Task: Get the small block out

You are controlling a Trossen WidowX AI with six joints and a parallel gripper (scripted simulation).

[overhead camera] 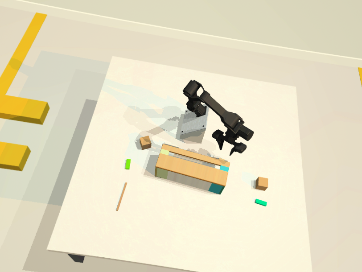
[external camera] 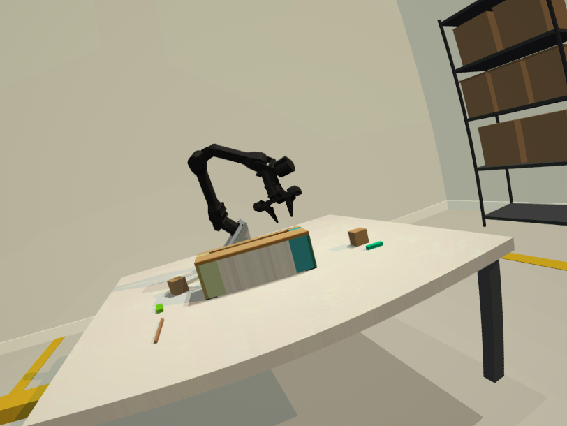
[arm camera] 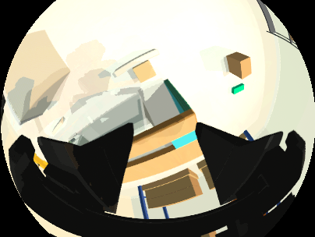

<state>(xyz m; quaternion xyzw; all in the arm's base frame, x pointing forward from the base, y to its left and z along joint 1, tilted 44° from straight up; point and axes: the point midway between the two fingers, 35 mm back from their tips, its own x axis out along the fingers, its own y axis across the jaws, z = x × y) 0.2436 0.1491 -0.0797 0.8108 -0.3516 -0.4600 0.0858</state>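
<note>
The tan block lies 2 cm behind my gripper tip and 14 cm below it. Also, from my gripper tip: thin wooden stick 30 cm ahead, 50 cm to the right, 15 cm below; then box 5 cm ahead, 15 cm to the right, 10 cm below.
</note>
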